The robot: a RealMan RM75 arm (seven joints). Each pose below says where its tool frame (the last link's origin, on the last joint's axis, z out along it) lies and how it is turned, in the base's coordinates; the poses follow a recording.
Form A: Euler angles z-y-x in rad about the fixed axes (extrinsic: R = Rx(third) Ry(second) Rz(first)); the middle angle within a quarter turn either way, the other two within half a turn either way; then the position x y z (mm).
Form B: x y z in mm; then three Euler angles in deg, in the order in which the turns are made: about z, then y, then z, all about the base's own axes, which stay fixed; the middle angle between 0 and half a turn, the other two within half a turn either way. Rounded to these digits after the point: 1 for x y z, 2 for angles.
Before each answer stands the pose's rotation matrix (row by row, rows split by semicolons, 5 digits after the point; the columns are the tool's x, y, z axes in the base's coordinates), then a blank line. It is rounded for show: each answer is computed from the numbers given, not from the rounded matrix.
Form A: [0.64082, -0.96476, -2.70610, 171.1, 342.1, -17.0]
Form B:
0.45661 -0.34055 -0.82191; -0.26411 -0.93408 0.24030; -0.84956 0.10736 -0.51645

[171.1, 342.1, -17.0, 7.20, 121.09, 163.70]
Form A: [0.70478, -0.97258, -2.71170, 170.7, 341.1, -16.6]
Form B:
0.42900 -0.36486 -0.82634; -0.32657 -0.91557 0.23471; -0.84221 0.16917 -0.51193

[170.7, 341.1, -16.6, 11.36, 120.79, 164.14]
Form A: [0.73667, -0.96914, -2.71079, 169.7, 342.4, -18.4]
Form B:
0.41925 -0.38026 -0.82440; -0.35544 -0.90432 0.23637; -0.83540 0.19393 -0.51429

[169.7, 342.4, -18.4, 13.07, 120.95, 164.00]
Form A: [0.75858, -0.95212, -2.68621, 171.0, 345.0, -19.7]
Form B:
0.42094 -0.39895 -0.81465; -0.35774 -0.89831 0.25507; -0.83356 0.18406 -0.52086

[171.0, 345.0, -19.7, 12.45, 121.39, 162.61]
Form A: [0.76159, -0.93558, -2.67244, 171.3, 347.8, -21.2]
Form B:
0.42943 -0.40946 -0.80494; -0.35211 -0.89669 0.26827; -0.83163 0.16823 -0.52924

[171.3, 347.8, -21.2, 11.44, 121.95, 161.57]
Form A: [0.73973, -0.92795, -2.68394, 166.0, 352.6, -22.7]
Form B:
0.44280 -0.40410 -0.80039; -0.34350 -0.90103 0.26487; -0.82821 0.15765 -0.53779

[166.0, 352.6, -22.7, 10.78, 122.53, 161.69]
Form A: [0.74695, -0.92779, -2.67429, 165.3, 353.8, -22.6]
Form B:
0.43997 -0.40737 -0.80030; -0.34203 -0.90003 0.27011; -0.83033 0.15488 -0.53532

[165.3, 353.8, -22.6, 10.57, 122.37, 161.35]
